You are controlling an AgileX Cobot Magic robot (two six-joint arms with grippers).
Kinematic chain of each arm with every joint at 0, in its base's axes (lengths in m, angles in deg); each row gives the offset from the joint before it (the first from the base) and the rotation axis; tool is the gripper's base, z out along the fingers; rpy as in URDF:
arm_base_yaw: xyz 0 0 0.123 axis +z
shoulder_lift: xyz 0 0 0 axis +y
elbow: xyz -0.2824 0 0.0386 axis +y
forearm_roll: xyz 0.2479 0 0.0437 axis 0.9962 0 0.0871
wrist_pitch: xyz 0 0 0 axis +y
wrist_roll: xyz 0.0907 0 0.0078 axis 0.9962 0 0.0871
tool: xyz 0 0 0 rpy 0 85 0
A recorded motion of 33 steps. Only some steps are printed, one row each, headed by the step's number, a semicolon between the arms.
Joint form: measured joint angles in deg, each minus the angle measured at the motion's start. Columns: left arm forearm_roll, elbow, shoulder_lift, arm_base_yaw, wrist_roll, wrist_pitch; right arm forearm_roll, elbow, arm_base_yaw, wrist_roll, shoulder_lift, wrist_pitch.
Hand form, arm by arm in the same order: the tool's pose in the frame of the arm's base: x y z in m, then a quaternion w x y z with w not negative. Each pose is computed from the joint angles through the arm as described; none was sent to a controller.
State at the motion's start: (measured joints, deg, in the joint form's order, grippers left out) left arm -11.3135 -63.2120 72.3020 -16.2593 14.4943 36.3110; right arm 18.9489 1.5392 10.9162 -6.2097 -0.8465 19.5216
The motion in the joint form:
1: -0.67 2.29 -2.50 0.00 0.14 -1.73; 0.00 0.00 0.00 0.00 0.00 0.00
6: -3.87 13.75 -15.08 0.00 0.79 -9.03; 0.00 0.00 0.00 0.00 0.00 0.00
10: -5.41 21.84 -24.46 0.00 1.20 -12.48; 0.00 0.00 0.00 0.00 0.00 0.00
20: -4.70 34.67 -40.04 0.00 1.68 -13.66; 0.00 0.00 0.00 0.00 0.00 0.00
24: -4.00 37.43 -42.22 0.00 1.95 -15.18; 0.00 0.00 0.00 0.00 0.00 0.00
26: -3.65 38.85 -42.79 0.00 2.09 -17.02; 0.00 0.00 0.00 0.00 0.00 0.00
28: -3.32 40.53 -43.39 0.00 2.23 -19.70; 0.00 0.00 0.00 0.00 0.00 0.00
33: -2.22 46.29 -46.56 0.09 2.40 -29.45; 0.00 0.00 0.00 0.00 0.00 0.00
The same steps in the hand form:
1: 0.2482 -0.0836 0.3507 0.43105 0.18877 0.87703 -0.09684; 0.0503 0.0198 0.1758 0.59283 -0.02782 0.78830 0.16239
6: 0.1984 -0.0693 0.3469 0.49435 0.16461 0.84571 -0.11534; 0.0503 0.0198 0.1758 0.59283 -0.02782 0.78830 0.16239
10: 0.1627 -0.0585 0.3363 0.52879 0.15224 0.82581 -0.12343; 0.0503 0.0198 0.1758 0.59283 -0.02782 0.78830 0.16239
20: 0.1093 -0.0420 0.3020 0.55815 0.15550 0.80657 -0.11719; 0.0503 0.0198 0.1758 0.59283 -0.02782 0.78830 0.16239
24: 0.1038 -0.0393 0.2922 0.56558 0.15751 0.80208 -0.10944; 0.0503 0.0198 0.1758 0.59283 -0.02782 0.78830 0.16239
26: 0.1033 -0.0382 0.2876 0.57295 0.15642 0.79772 -0.10448; 0.0503 0.0198 0.1758 0.59283 -0.02782 0.78830 0.16239
28: 0.1031 -0.0369 0.2827 0.58452 0.15354 0.79055 -0.09893; 0.0503 0.0198 0.1758 0.59283 -0.02782 0.78830 0.16239
33: 0.0987 -0.0313 0.2689 0.63431 0.13981 0.75596 -0.08149; 0.0503 0.0198 0.1758 0.59283 -0.02782 0.78830 0.16239

